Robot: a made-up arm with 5 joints.
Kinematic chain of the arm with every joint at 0, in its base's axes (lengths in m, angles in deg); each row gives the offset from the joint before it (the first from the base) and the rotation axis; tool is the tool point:
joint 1: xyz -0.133 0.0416 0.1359 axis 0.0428 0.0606 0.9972
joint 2: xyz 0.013 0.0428 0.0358 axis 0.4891 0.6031 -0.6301
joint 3: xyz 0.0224 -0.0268 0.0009 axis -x
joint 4: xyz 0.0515 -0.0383 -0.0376 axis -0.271 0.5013 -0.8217
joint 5: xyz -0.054 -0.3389 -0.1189 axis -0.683 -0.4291 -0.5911
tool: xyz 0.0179 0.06 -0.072
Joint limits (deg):
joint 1: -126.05..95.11
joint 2: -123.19..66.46
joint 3: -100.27..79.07
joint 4: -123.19..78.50
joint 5: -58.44..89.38
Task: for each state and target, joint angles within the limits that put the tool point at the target. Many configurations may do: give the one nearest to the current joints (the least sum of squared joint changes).
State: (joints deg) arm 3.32 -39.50 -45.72 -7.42 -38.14
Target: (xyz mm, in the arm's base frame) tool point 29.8 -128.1 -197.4
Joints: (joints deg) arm -19.29 -5.60 -35.84 -15.93 21.98
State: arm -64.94 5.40 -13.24 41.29 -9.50
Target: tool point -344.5 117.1 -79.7
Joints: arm -67.24 10.98 -18.22 31.23 -1.14
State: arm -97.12 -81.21 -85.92 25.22 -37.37
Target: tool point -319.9 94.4 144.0
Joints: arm -107.76 -85.82 -78.02 77.62 -52.95
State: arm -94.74 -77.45 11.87 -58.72 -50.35
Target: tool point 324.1 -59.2 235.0
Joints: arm -77.11 -108.59 -21.42 -77.10 3.02
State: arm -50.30 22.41 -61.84 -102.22 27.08
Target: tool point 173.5 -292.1 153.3
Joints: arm -53.06 17.93 -63.24 -101.14 33.90
